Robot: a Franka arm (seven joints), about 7 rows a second.
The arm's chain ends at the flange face. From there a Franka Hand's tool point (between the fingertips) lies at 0.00 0.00 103.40 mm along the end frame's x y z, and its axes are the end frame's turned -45 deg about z.
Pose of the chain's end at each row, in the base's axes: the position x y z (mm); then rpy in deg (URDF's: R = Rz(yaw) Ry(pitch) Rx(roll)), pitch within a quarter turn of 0, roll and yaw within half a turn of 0:
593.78 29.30 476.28 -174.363 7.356 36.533
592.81 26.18 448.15 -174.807 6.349 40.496
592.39 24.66 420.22 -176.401 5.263 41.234
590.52 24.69 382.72 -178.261 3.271 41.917
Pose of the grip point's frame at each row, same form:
577.15 29.62 374.23 -170.825 1.241 81.270
578.07 25.90 345.81 -171.847 0.836 85.267
580.99 23.30 317.46 -173.737 1.184 86.133
584.04 23.09 279.54 -176.458 1.084 86.901

